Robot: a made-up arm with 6 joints.
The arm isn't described. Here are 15 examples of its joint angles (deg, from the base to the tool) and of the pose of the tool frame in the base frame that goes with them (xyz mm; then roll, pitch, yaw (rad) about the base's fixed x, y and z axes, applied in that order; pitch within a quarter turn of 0, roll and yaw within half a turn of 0).
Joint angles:
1: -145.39 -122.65 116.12 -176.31 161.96 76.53
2: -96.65 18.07 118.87 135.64 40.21 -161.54
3: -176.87 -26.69 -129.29 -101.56 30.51 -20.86
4: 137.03 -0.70 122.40 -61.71 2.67 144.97
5: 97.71 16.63 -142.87 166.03 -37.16 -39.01
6: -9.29 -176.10 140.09 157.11 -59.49 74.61
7: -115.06 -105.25 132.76 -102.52 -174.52 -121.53
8: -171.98 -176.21 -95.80 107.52 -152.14 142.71
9: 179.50 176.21 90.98 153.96 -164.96 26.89
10: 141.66 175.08 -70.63 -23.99 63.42 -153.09
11: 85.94 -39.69 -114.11 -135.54 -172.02 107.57
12: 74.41 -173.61 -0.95 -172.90 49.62 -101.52
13: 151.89 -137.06 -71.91 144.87 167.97 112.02
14: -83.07 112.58 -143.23 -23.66 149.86 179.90
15: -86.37 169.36 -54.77 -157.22 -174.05 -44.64
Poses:
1: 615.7 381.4 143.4 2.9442 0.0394 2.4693
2: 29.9 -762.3 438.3 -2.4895 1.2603 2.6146
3: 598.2 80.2 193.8 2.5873 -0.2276 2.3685
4: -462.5 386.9 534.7 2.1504 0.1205 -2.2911
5: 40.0 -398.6 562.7 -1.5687 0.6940 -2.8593
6: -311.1 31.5 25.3 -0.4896 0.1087 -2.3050
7: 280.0 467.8 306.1 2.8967 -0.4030 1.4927
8: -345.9 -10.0 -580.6 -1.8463 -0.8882 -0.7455
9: 330.4 -22.3 -547.8 -1.2248 -0.5984 1.2428
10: -481.6 411.6 -862.5 2.8480 -0.3386 2.2028
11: -102.5 -650.2 417.3 -0.2840 -0.2405 -0.4832
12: -25.9 -7.5 -1235.9 2.3817 0.1513 2.8914
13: 235.1 -193.9 -686.8 0.0910 -0.3419 2.0313
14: 71.0 -549.7 268.3 -2.7622 -0.9902 -2.1311
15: 76.0 -466.0 -729.2 -1.2101 0.3862 0.1620
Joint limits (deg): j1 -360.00..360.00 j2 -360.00..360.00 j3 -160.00..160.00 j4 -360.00..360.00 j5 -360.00..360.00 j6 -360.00..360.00
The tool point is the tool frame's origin. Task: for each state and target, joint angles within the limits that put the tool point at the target. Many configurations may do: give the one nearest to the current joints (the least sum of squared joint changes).
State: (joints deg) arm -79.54 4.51 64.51 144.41 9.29 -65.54
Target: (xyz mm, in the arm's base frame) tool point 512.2 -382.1 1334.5
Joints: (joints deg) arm -42.90 4.36 52.76 142.65 16.16 -65.54
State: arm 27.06 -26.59 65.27 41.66 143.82 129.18
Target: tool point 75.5 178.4 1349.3
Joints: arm 17.69 -9.76 25.02 40.40 107.52 129.18
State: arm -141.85 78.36 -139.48 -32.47 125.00 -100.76
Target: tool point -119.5 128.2 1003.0
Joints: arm -192.12 47.29 -109.18 -55.09 102.49 -100.76
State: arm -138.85 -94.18 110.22 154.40 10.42 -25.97
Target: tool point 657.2 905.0 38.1
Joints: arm -122.97 -135.53 82.67 155.73 15.91 -25.97
